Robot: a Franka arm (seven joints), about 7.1 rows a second.
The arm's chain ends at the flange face. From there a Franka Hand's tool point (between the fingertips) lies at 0.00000 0.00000 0.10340 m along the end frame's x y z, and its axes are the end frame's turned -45 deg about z.
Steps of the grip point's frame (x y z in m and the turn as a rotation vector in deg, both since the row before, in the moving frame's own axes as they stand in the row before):
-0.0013, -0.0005, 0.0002, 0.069, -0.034, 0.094
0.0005, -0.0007, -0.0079, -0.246, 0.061, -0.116
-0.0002, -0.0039, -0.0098, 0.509, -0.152, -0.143
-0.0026, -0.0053, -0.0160, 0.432, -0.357, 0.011
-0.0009, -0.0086, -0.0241, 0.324, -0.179, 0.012
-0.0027, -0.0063, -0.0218, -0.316, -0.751, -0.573
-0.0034, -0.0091, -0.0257, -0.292, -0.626, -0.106
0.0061, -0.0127, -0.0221, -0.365, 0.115, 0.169
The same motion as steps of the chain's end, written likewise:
-0.0011, 0.0006, 0.0002, 0.025, -0.073, 0.094
-0.0005, -0.0011, -0.0079, -0.131, 0.217, -0.116
-0.0021, -0.0022, -0.0098, 0.252, -0.467, -0.143
-0.0046, -0.0018, -0.0160, 0.053, -0.558, 0.011
-0.0061, -0.0053, -0.0241, 0.103, -0.356, 0.012
-0.0058, -0.0039, -0.0218, -0.754, -0.308, -0.573
-0.0084, -0.0052, -0.0257, -0.649, -0.236, -0.106
-0.0053, -0.0136, -0.0221, -0.177, 0.339, 0.169

